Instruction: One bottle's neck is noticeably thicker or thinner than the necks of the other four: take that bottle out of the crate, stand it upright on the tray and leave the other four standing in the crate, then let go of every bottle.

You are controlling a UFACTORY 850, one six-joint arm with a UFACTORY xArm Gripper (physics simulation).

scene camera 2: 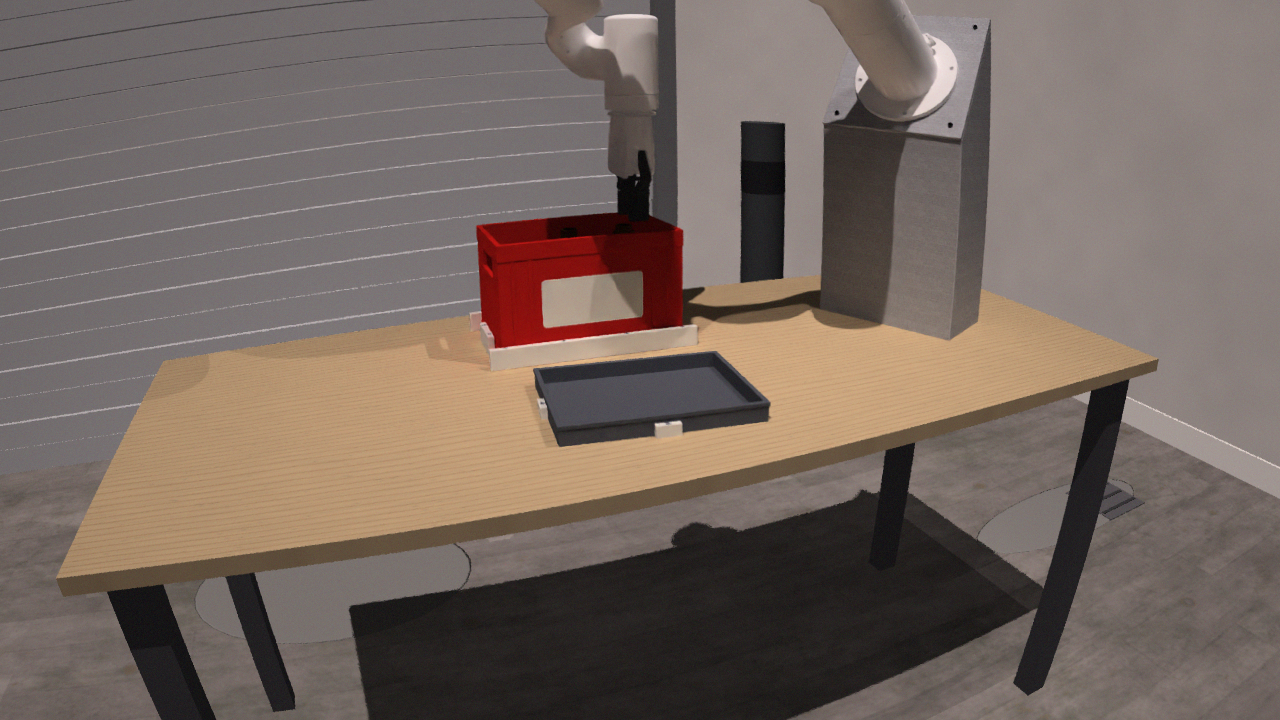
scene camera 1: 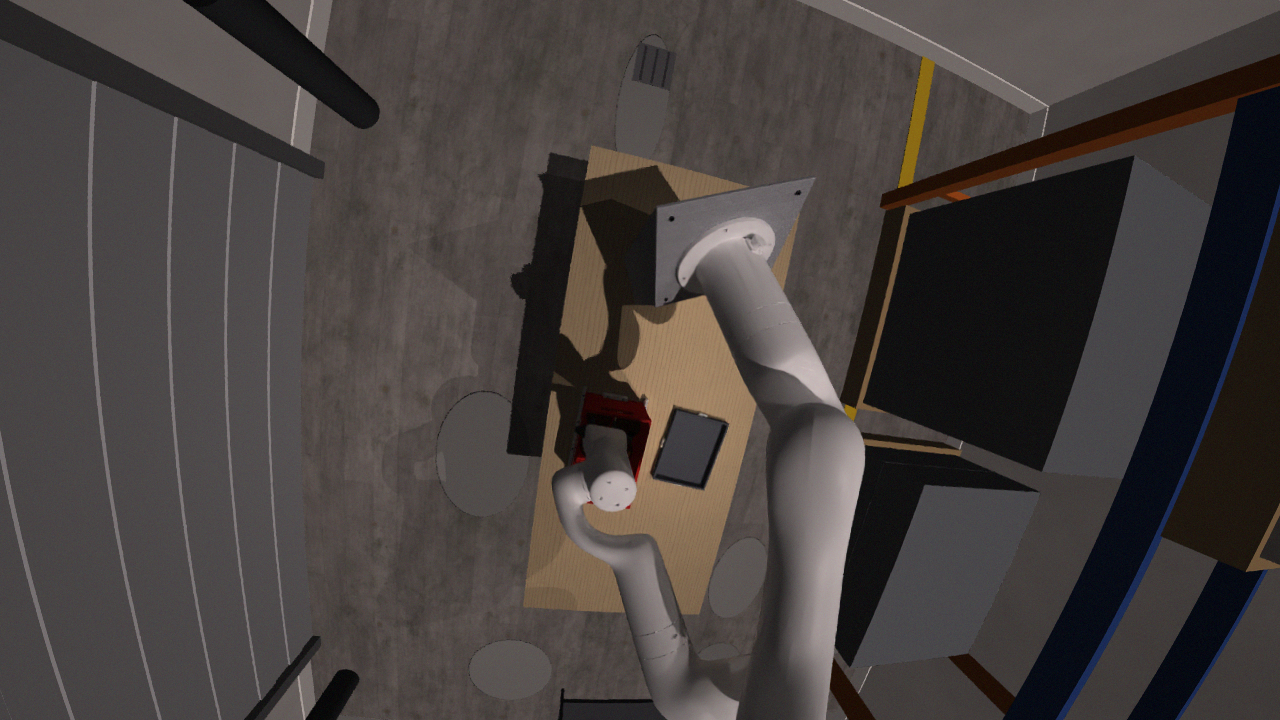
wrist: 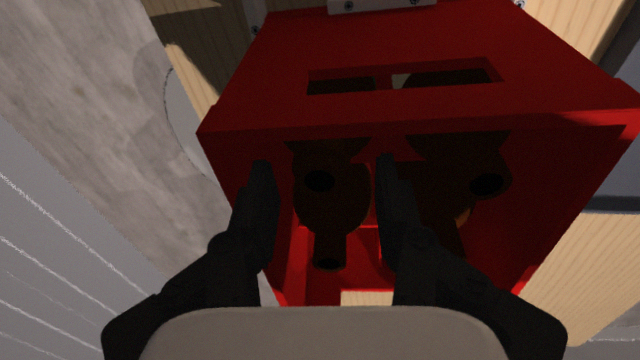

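Observation:
The red crate holds dark brown bottles, deep in shadow. In the wrist view one bottle mouth shows between the fingers, another bottle stands to the right, and a third bottle neck shows lower down. A further neck is partly behind the right finger. My gripper is open at the crate's rim height, its fingers apart on either side of the first mouth, holding nothing. The arm hides it in scene camera 1. Which neck differs is unclear. The dark grey tray bears no bottle.
White strips line the crate's foot on the wooden table. Small white blocks sit at the tray's edges. The metal arm pedestal stands at the table's right end in scene camera 2.

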